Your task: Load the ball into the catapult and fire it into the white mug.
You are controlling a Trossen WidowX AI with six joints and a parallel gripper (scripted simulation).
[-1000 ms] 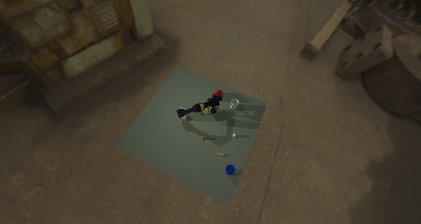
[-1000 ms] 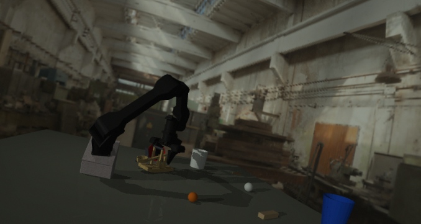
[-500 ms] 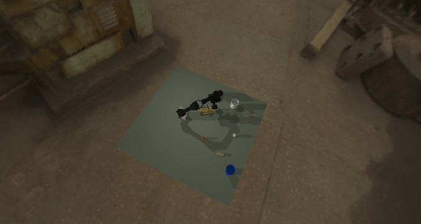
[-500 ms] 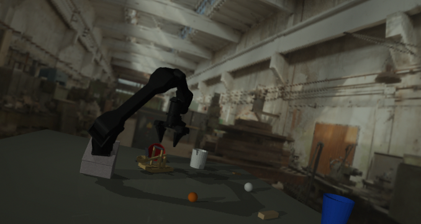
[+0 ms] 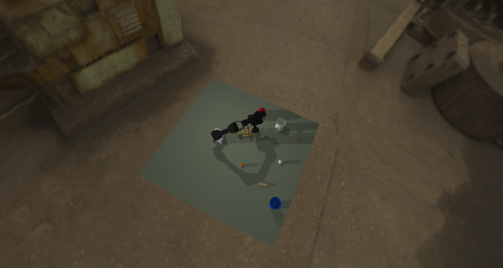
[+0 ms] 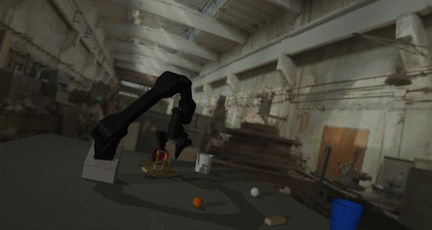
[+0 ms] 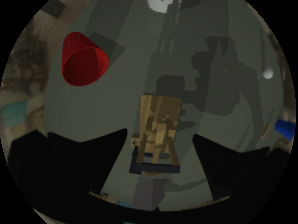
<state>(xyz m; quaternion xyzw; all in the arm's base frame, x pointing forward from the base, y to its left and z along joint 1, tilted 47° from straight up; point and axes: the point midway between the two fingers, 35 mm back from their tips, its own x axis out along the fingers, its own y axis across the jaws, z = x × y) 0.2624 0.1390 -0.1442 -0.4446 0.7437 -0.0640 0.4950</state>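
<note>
My gripper tip is now 360 mm to the left of the orange ball, 70 mm above it and 60 mm short of it. Round my gripper tip: white mug 240 mm ahead, 180 mm to the left, 60 mm below; then white ball 370 mm ahead, 190 mm to the right, 70 mm below; then catapult 60 mm behind, 30 mm to the right, 30 mm below.
</note>
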